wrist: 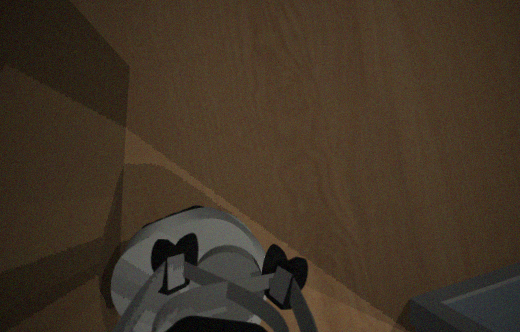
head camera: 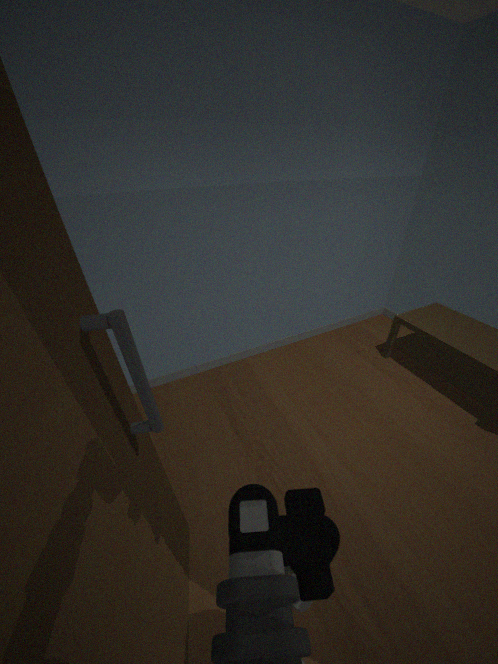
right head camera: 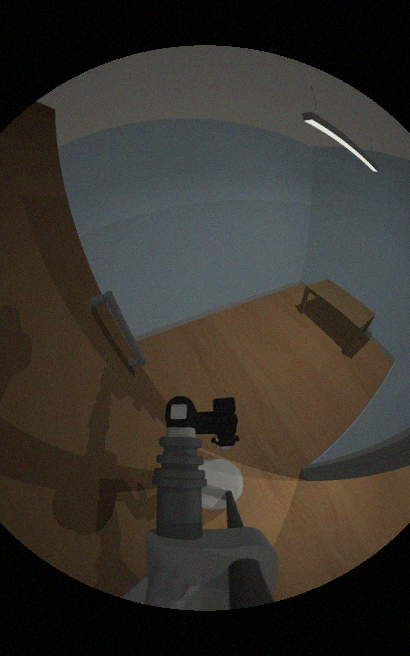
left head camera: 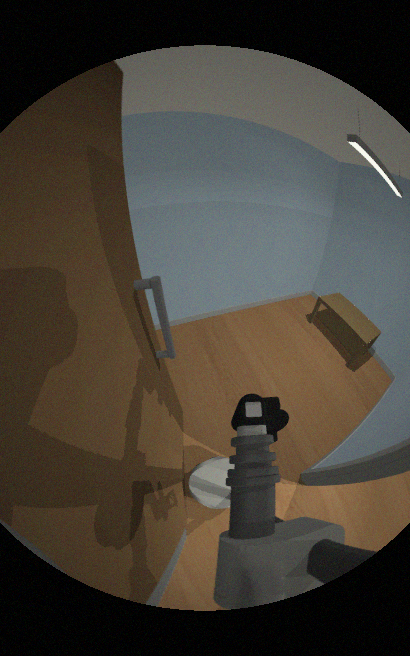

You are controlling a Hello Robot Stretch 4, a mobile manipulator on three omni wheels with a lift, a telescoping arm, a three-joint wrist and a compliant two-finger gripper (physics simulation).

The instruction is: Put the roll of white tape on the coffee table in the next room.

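Places are measured from the robot's base along level axes (x left, y back, z up), in metres.
Where they show: gripper, fingertip midpoint: [wrist: 231,258]; robot's base, origin of the base link: [right head camera: 214,482] [left head camera: 217,481].
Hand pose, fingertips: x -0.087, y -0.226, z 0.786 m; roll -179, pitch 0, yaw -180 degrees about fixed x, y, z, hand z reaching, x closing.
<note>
Each offset is from my fingertips to the top centre of the thing. "*": to the spot under its first point. Level surfaces: height alone.
My gripper [right head camera: 225,440] [wrist: 231,258] hangs above the robot's base. Its fingertips stand apart and are shut on a pale roll, the white tape @(dz +0.030, dx +0.000, dy +0.014 m) [wrist: 230,258], whose curved edge shows between the pads in the wrist view. Crossing finger strips cover its lower part. In the head view the black wrist hides the fingers. The coffee table @(dz -0.364 m) [head camera: 461,335] [left head camera: 351,317] [right head camera: 342,302] is a low wooden table on the right, by the far corner of the blue-walled room. It stands well away from my gripper.
A brown door [head camera: 32,332] [left head camera: 45,210] [right head camera: 30,280] stands close on the left, its grey handle @(* dz +0.361, dx +0.334, dy -0.308 m) [head camera: 136,370] [left head camera: 163,317] [right head camera: 122,327] sticking out. A dark grey frame edge [left head camera: 360,472] [right head camera: 360,463] [wrist: 425,306] is at the right. The white round base [left head camera: 206,482] [right head camera: 230,475] lies below.
</note>
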